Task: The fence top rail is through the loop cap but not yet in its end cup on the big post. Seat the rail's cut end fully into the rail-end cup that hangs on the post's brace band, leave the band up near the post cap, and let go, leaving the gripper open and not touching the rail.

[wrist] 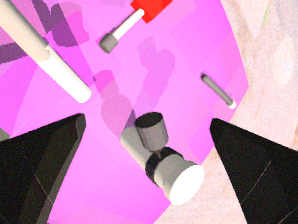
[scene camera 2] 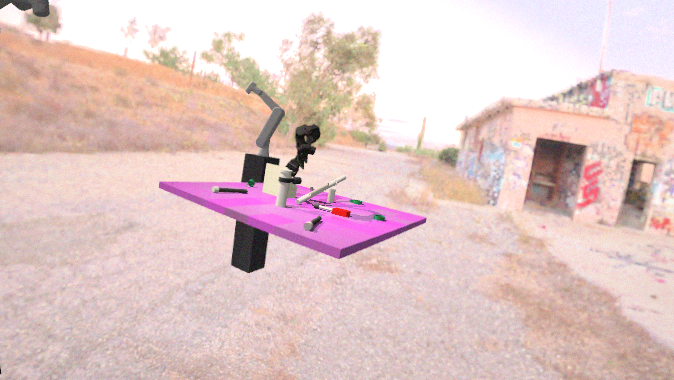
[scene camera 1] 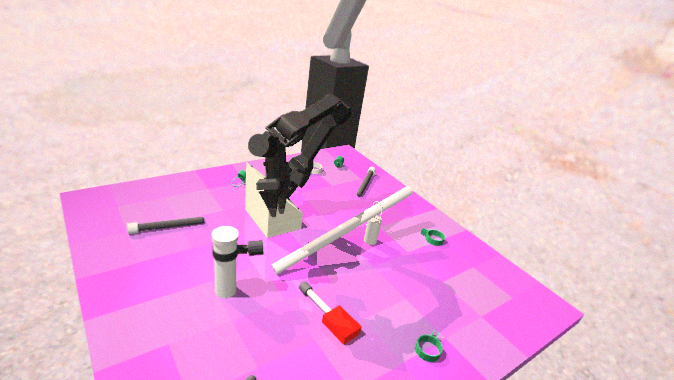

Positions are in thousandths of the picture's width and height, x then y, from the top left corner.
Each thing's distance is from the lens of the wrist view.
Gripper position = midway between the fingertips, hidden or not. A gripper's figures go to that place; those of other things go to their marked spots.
my gripper (wrist: 502, 547): 10 cm
rail-end cup (wrist: 508, 574): 18 cm
post (wrist: 606, 801): 20 cm
